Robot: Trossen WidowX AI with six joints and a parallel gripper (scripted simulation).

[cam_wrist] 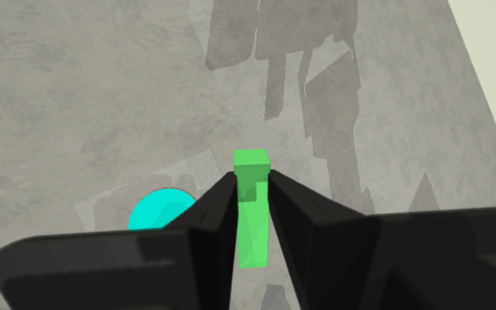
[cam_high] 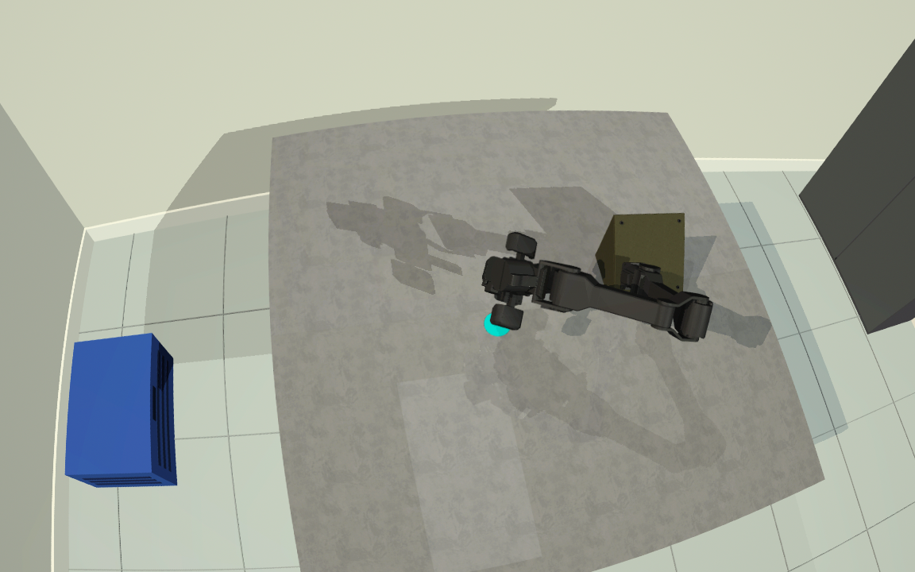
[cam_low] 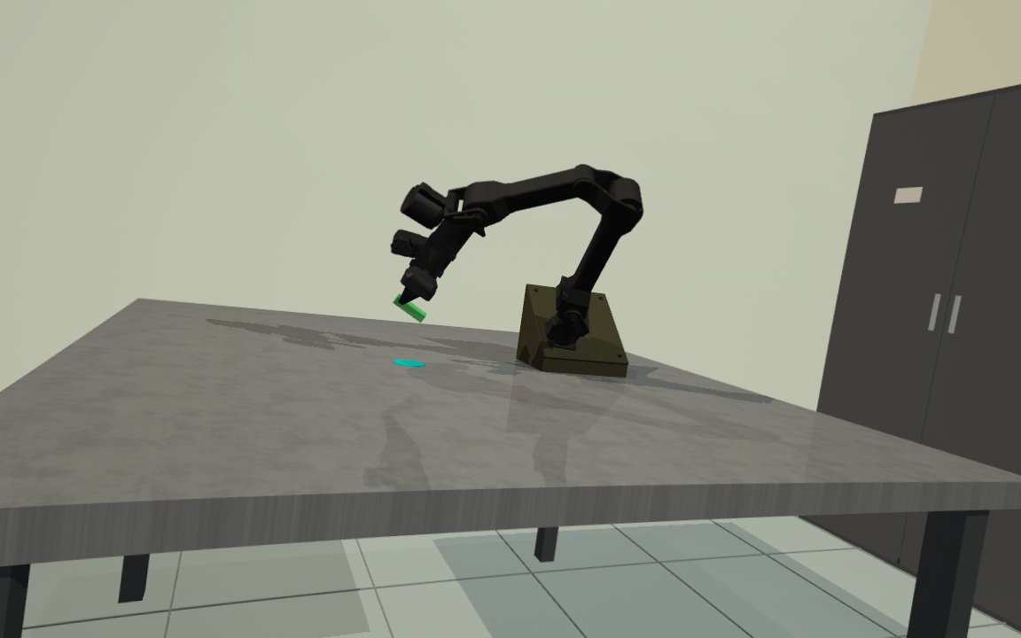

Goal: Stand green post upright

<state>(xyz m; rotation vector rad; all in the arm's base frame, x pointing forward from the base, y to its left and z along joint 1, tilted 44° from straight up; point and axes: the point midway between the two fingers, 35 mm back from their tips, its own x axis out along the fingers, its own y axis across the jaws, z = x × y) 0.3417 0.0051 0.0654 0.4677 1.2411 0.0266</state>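
Right now the cyan circle is 20 mm behind my gripper tip, 40 mm to the left of it and 110 mm below it. Round my gripper tip: green post: 20 mm behind, 10 mm below.
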